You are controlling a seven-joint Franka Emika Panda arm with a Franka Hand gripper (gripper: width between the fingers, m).
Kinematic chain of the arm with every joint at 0, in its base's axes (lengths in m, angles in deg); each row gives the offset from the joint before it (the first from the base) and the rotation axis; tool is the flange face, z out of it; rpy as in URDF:
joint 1: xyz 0 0 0.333 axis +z
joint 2: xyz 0 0 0 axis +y
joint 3: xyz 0 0 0.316 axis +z
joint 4: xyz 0.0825 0 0 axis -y
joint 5: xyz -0.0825 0 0.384 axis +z
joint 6: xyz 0 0 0 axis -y
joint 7: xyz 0.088 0 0 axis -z
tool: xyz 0 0 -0.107 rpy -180 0 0
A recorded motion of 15 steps. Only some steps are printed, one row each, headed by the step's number.
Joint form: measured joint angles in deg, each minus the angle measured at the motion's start. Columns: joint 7, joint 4, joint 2, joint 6, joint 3, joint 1, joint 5.
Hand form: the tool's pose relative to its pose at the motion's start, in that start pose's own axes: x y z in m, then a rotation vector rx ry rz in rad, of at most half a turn. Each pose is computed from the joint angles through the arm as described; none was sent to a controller.
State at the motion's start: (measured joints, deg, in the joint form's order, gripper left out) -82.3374 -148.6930 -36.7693 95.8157 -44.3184 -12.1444 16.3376
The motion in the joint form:
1: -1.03 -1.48 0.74 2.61 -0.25 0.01 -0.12
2: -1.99 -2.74 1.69 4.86 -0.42 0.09 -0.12
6: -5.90 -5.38 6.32 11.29 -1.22 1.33 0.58
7: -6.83 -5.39 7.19 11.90 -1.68 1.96 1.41
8: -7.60 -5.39 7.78 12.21 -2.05 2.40 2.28
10: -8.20 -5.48 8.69 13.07 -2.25 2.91 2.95
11: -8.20 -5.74 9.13 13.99 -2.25 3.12 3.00
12: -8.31 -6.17 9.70 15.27 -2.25 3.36 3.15
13: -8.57 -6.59 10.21 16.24 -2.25 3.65 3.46
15: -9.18 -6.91 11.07 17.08 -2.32 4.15 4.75
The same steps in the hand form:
1: -0.0059 0.0061 0.0098 -0.0152 -0.0035 0.0008
2: -0.0111 0.0118 0.0194 -0.0251 -0.0095 0.0029
6: -0.0254 0.0320 0.0480 -0.0443 -0.0392 0.0012
7: -0.0259 0.0354 0.0513 -0.0424 -0.0326 -0.0028
8: -0.0262 0.0376 0.0535 -0.0396 -0.0227 -0.0057
10: -0.0266 0.0411 0.0573 -0.0418 -0.0222 -0.0049
11: -0.0276 0.0432 0.0600 -0.0483 -0.0279 -0.0004
12: -0.0292 0.0457 0.0640 -0.0570 -0.0339 0.0047
13: -0.0302 0.0474 0.0684 -0.0605 -0.0374 0.0069
15: -0.0303 0.0499 0.0741 -0.0596 -0.0294 0.0112

